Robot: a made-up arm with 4 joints.
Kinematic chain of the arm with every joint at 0, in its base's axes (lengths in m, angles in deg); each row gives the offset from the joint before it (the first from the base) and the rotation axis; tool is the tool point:
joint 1: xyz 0 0 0.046 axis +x
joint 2: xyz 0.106 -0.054 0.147 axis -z
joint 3: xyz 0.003 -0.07 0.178 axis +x
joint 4: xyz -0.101 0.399 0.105 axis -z
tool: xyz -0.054 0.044 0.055
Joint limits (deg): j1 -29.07..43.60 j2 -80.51..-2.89 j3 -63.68..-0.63 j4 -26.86..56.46
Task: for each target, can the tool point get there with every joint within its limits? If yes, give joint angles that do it. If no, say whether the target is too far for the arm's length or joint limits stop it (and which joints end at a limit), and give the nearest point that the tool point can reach.
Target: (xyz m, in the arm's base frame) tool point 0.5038 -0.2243 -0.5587
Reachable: no: joint limits stop it (at a limit: joint 1, joint 2, joint 3, joint 4) | nearest point 0.0008 0.1825 -0.0827 | short by 0.803 m
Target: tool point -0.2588 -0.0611 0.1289
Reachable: yes | joints -10.56 -70.26 -51.58 10.30
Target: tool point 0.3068 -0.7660 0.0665
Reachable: no: joint limits stop it (at a limit: joint 1, joint 2, joint 3, joint 4) | nearest point -0.2622 -0.4478 0.2830 | short by 0.687 m
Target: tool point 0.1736 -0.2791 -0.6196
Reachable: no: joint limits stop it (at a limit: joint 1, joint 2, joint 3) | nearest point -0.1749 -0.1440 -0.0570 | short by 0.675 m
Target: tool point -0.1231 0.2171 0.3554
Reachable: yes | joints 18.96 -14.37 -31.42 21.02
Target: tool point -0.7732 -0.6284 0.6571
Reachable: no: too far | nearest point -0.3049 -0.3528 0.3890 | short by 0.606 m
